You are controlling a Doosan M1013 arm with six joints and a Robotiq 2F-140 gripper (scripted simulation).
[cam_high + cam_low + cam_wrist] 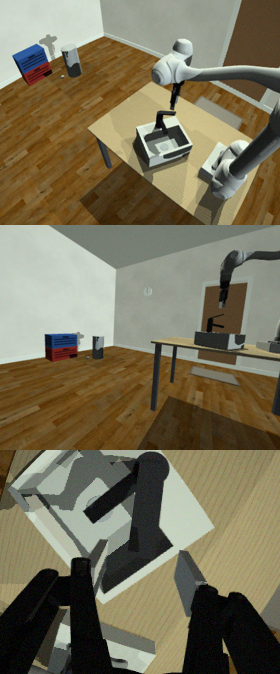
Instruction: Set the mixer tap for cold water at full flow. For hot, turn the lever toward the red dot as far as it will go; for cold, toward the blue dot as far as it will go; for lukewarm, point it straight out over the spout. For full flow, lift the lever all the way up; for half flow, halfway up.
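Right now my hand is 3 cm short of the lever, 1 cm to the right of it and 11 cm above it. Also, from my hand: white sink basin (2 cm behind, 8 cm to the left, 36 cm below).
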